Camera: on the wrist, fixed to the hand. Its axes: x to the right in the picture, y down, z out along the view.
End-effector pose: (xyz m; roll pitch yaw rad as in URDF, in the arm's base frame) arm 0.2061 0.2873 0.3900 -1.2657 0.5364 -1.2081
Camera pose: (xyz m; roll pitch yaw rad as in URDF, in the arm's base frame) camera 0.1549 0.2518 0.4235 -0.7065 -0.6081 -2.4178
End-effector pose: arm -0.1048 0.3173 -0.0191 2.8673 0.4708 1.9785
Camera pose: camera -0.1672 0.3014 0.0101 -2.7342 -0.2838 -2.8326
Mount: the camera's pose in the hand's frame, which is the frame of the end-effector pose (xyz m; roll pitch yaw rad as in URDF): -0.0042 -0.0529 -0.0467 -0.0986 0.5708 -1.6216
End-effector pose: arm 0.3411 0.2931 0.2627 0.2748 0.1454 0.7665
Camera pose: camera 0.3584 0.2567 0.2046 -0.3339 0.8242 -1.0280
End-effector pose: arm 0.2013 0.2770 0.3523 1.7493 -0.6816 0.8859
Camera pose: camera 0.1738 0.3308 0.3157 2.2183 0.6368 1.8961
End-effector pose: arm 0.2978 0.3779 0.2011 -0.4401 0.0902 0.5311
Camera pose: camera 0.3270 0.3165 0.1818 -0.1676 0.1267 -1.0945
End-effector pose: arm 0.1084 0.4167 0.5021 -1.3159 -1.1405 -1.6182
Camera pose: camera 0.0517 0.4570 0.5147 1.1778 -0.2460 2.3830
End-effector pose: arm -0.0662 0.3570 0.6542 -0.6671 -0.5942 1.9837
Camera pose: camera -0.0012 0.3841 0.6486 0.5276 -0.0552 0.3238
